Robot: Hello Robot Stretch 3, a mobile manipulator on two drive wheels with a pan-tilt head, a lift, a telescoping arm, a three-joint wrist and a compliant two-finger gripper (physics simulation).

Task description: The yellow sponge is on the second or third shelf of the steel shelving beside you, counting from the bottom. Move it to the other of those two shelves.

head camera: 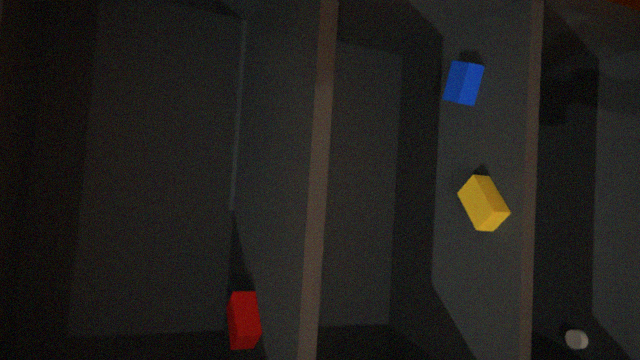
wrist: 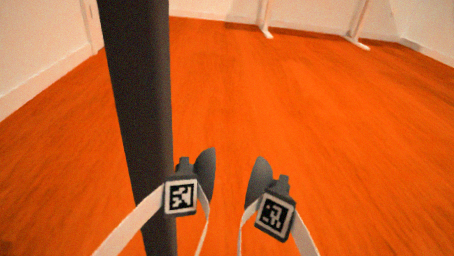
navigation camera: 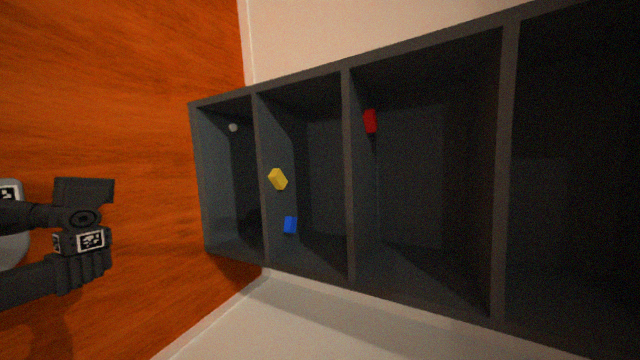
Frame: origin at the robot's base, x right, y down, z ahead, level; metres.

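Seen in the pictures: gripper, between the fingertips: (wrist: pixel 233 169).
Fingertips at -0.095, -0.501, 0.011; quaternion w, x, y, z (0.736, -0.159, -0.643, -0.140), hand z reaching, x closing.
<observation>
Offsets run from my fingertips to a thing's top centre, as dx, dy, dz. "spot": to the spot under its first point.
The yellow sponge @[+0.953, -0.078, -0.019] (head camera: pixel 484 202) (navigation camera: pixel 278 179) lies at an angle on the second shelf from the bottom of the steel shelving @[spot: +0.867, -0.473, +0.002] (head camera: pixel 317 200) (navigation camera: pixel 347 175), near its front edge. In the head and navigation views the shelving appears turned on its side. The third shelf holds a red block @[+1.085, -0.535, +0.246] (head camera: pixel 244 320) (navigation camera: pixel 370 121). My gripper (wrist: pixel 233 169) is partly open, with a narrow gap and nothing between its fingertips. It is outside the shelving and away from the sponge. Its fingers are hidden in the navigation view, and the sponge does not show in the wrist view.
A blue block @[+1.044, -0.078, -0.288] (head camera: pixel 464 83) (navigation camera: pixel 290 224) lies beside the sponge on the same shelf. A small white object @[+1.084, +0.400, +0.321] (head camera: pixel 576 339) (navigation camera: pixel 233 127) is on the bottom shelf. A dark upright post (wrist: pixel 142 100) stands close left of the fingers. Two white legs (wrist: pixel 265 20) (wrist: pixel 358 27) stand near the far wall.
</observation>
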